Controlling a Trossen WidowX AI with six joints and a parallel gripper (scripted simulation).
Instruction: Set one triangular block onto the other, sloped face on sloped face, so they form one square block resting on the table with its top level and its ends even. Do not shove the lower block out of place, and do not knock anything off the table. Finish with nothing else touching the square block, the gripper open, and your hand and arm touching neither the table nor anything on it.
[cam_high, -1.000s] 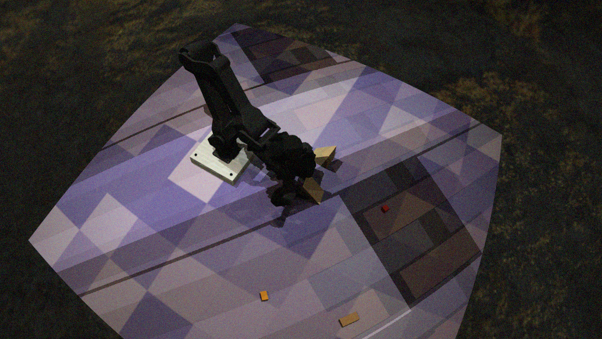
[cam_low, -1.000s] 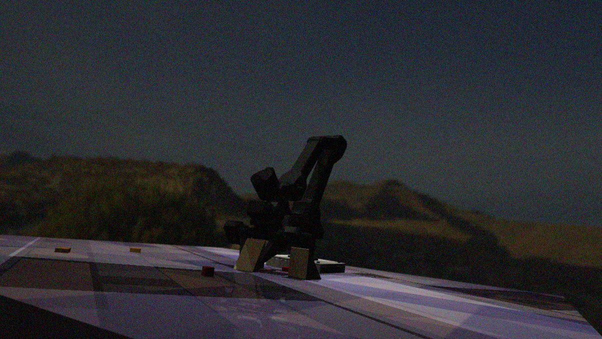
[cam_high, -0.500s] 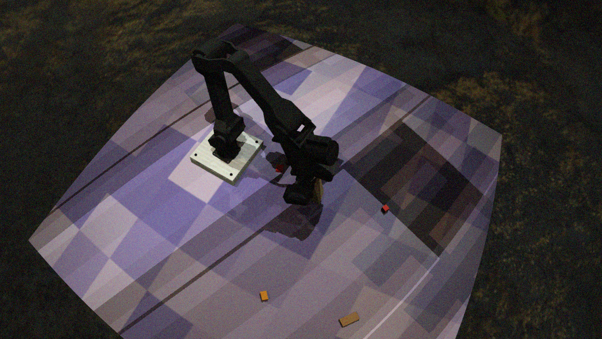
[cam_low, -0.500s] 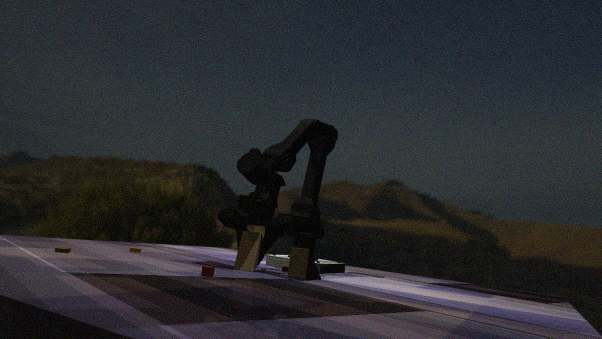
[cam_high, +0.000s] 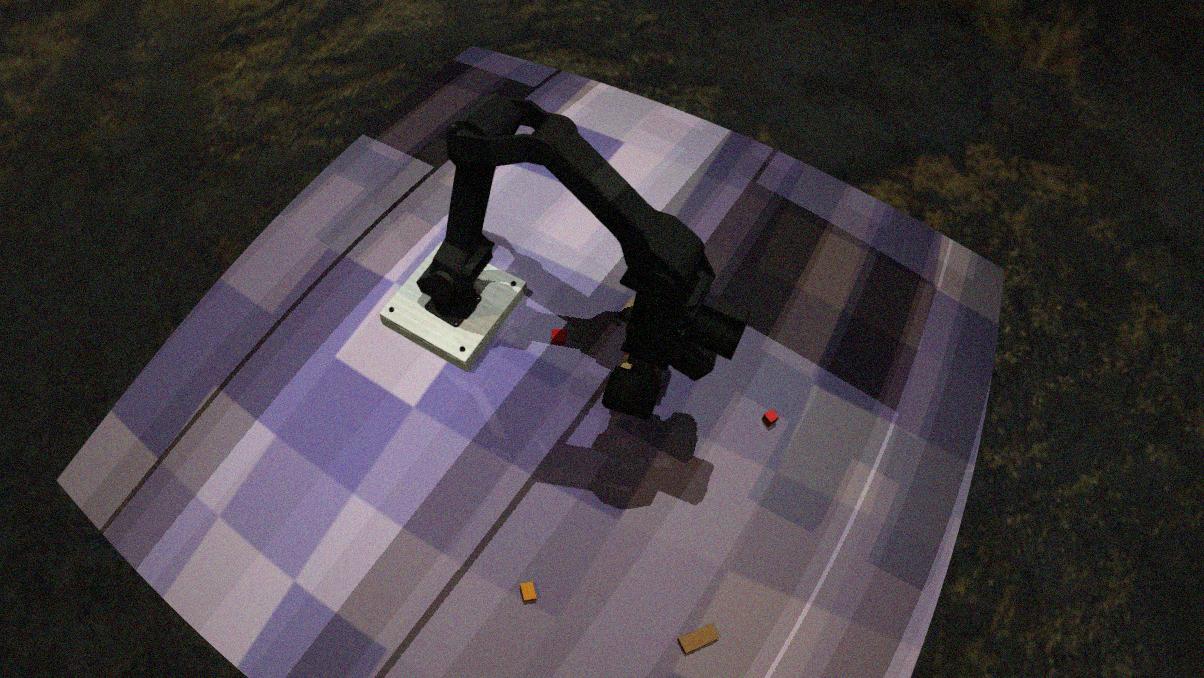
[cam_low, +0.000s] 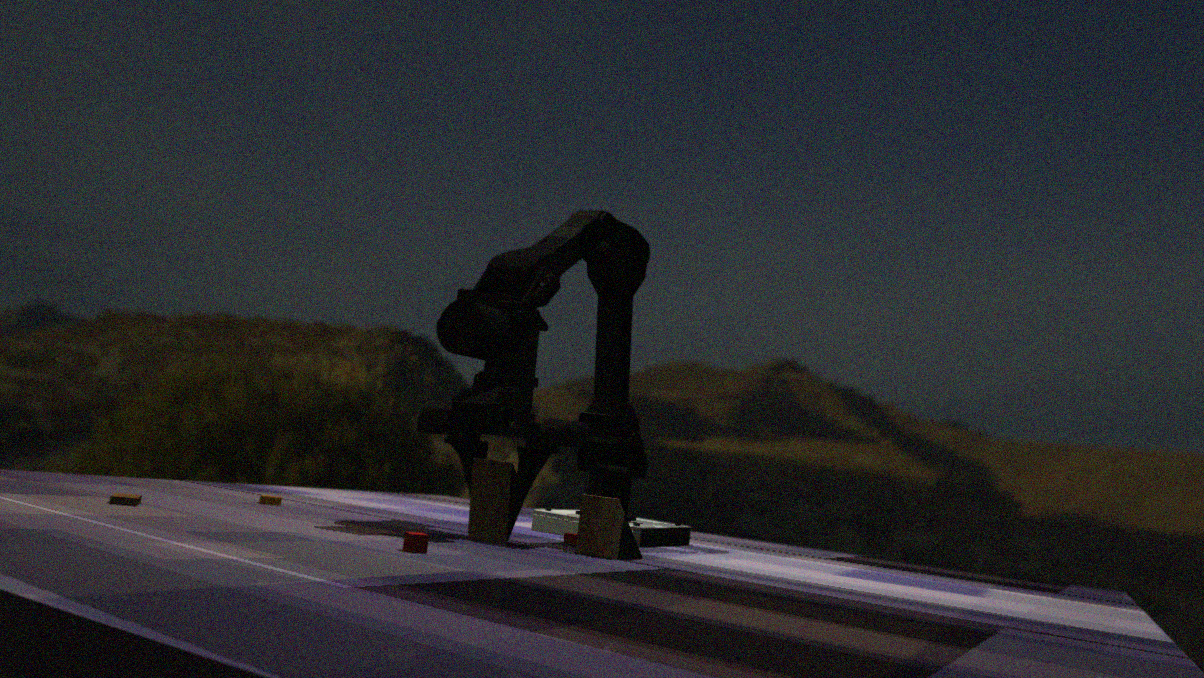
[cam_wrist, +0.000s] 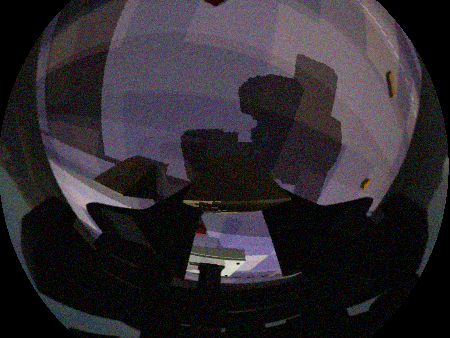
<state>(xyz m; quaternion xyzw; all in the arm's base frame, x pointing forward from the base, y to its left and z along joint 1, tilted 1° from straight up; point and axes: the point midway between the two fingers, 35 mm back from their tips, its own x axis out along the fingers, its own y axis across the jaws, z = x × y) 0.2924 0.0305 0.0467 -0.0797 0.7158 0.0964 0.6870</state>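
My gripper tip is 19 cm short of the small red cube, 6 cm to the right of it and 3 cm above it. The rest, counted from my gripper tip: orange block (4 cm ahead, 33 cm to the right, 3 cm below); then flat tan block (26 cm ahead, 27 cm to the right, 3 cm below).
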